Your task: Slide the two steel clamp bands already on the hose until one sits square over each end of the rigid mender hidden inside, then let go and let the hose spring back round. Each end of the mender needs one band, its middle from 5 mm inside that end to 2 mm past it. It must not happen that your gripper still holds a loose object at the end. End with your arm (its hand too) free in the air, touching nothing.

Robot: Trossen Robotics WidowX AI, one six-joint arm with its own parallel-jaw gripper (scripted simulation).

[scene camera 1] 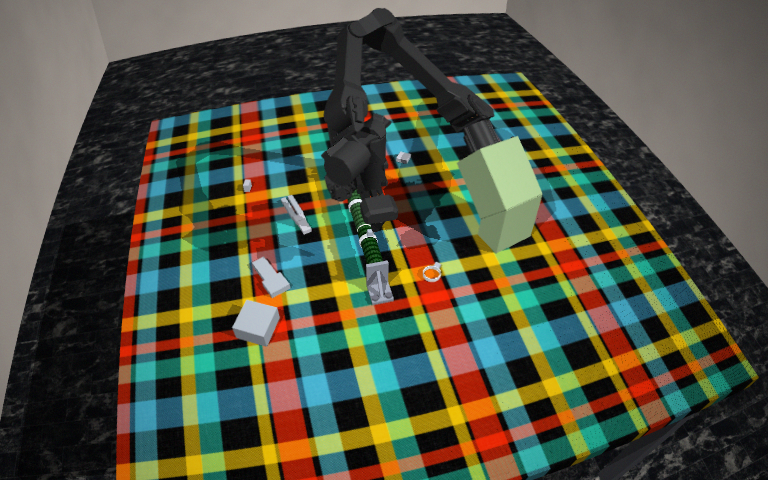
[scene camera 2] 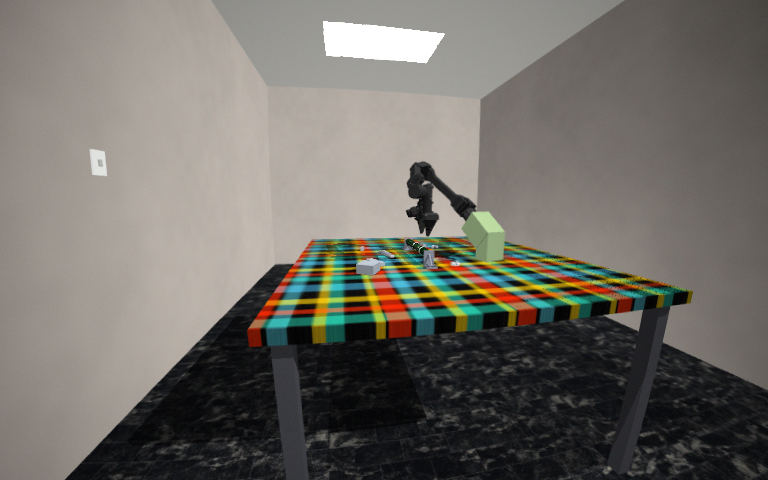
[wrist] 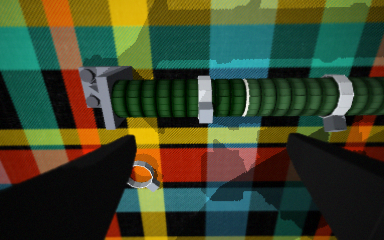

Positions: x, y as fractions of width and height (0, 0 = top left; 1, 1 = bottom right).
Labels:
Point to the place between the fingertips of my gripper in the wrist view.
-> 0.55, 0.59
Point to a grey bracket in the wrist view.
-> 0.25, 0.34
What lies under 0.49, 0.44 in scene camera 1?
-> My gripper.

